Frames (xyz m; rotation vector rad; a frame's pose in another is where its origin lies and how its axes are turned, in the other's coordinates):
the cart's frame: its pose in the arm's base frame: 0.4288 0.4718 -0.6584 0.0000 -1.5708 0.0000
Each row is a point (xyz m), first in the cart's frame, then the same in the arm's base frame.
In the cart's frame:
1: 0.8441 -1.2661 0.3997
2: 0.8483 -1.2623 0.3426
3: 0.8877 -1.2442 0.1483
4: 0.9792 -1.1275 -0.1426
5: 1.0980 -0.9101 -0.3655
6: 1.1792 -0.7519 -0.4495
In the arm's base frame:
1: 0.0291 -0.7943 0.1857
2: 0.0862 -0.7905 0.1899
3: 0.2805 -0.7724 0.2293
4: 0.5714 -0.6557 0.3208
5: 0.7943 -0.4383 0.4396
6: 0.8783 -0.2801 0.5208

